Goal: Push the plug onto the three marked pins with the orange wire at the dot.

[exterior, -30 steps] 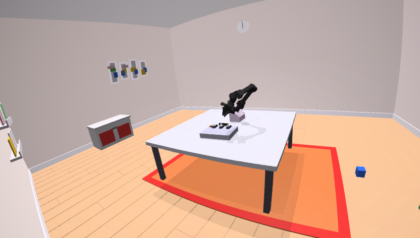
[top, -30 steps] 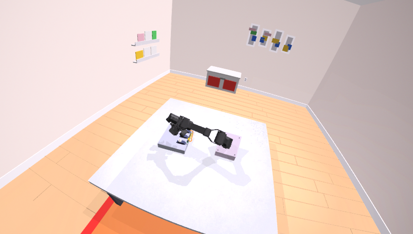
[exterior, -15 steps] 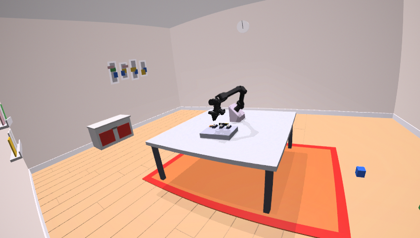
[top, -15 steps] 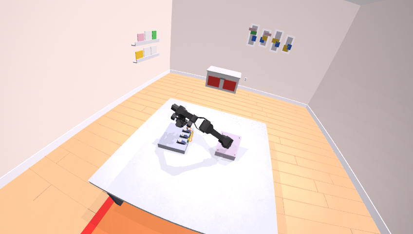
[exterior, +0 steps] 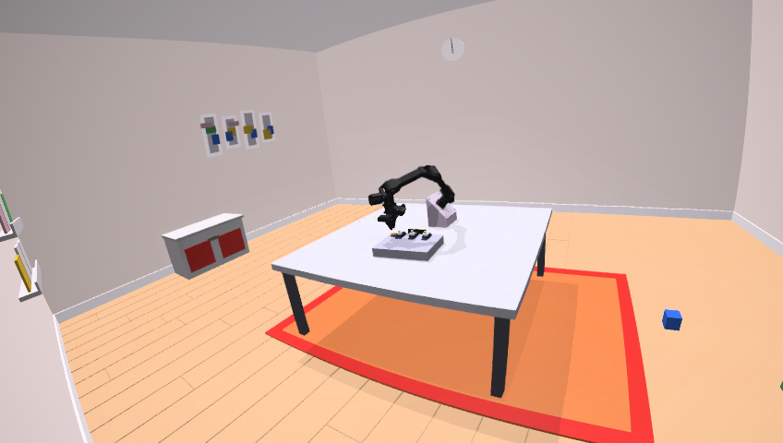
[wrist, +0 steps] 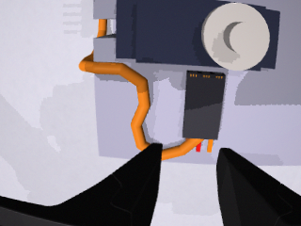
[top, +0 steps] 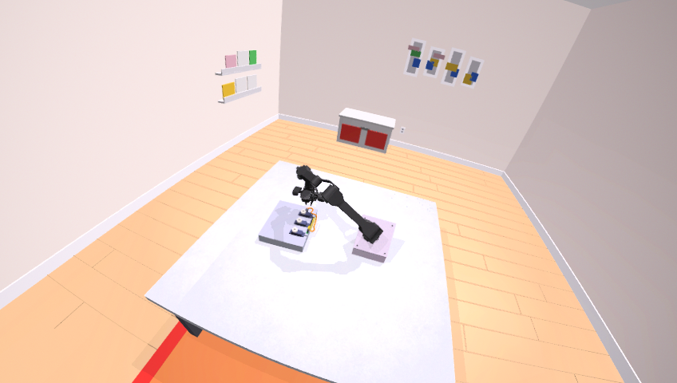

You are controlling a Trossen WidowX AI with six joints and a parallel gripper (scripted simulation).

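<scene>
The yellow band lies 40 mm behind my gripper tip, 160 mm to the left of it and 10 mm below it. The rest, counted from my gripper tip: dark dot (40 mm behind, 150 mm to the left, 10 mm below); green board (40 mm behind, 130 mm to the left, 40 mm below); grey printed holder (120 mm ahead, 120 mm to the left, 60 mm below).
</scene>
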